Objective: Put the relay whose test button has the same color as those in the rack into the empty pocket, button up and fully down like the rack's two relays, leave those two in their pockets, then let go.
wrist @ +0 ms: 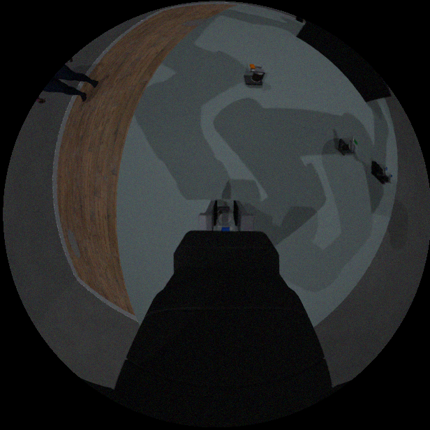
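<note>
My gripper (224, 207) is shut on a relay (224, 218) with a blue test button, at the centre of the wrist view. The relay is between the two dark finger pads, its blue button towards the gripper body. Whether its underside touches the table cannot be told. At the far right a small dark rack (378, 171) shows two small blue spots on its right side, which look like the test buttons of its relays. Its pockets are too small and dark to make out. A relay with an orange button (256, 77) is at the upper middle. A relay with a green button (345, 146) is left of the rack.
The pale grey-green table top (150, 240) carries broad arm shadows. A brown wooden floor strip (90, 175) runs along the left. A large black panel (345, 60) is at the upper right. Dark legs of a standing figure (70, 89) show at the upper left.
</note>
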